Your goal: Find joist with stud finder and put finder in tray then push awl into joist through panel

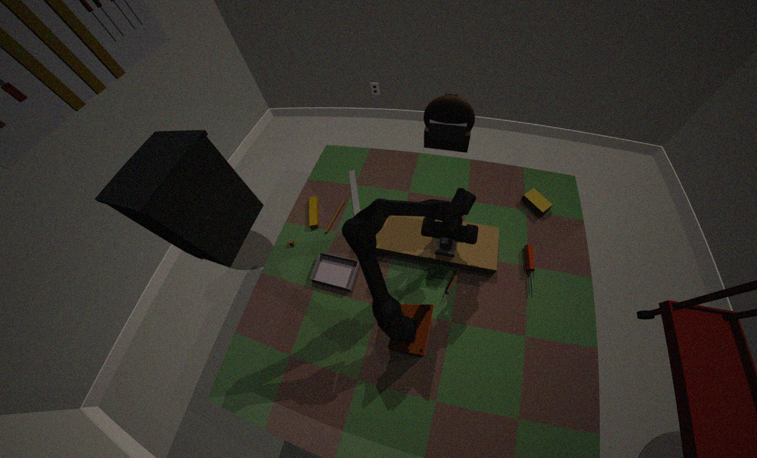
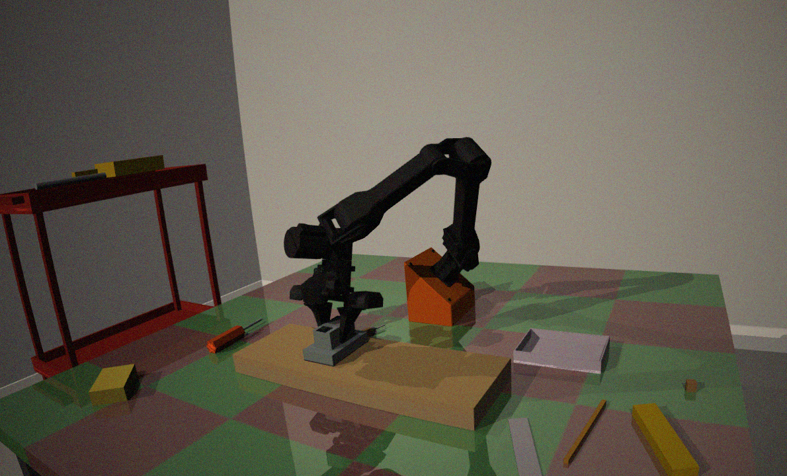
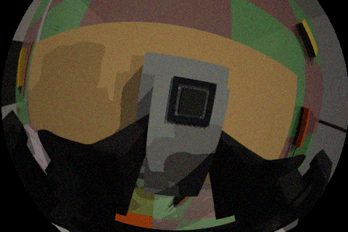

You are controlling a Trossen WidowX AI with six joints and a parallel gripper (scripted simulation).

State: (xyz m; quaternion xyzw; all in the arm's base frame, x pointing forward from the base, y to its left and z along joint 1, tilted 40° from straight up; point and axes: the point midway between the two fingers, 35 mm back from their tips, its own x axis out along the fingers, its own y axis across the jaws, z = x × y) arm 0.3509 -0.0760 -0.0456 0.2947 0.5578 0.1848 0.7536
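Right now the grey tray is 18 cm behind my gripper tip, 40 cm to the left of it and 5 cm below it. The rest, counted from my gripper tip: wooden-handled awl (18 cm behind, 3 cm to the right, 6 cm below); then orange-handled screwdriver (9 cm behind, 33 cm to the right, 5 cm below); then grey stud finder (1 cm ahead, 2 cm above).
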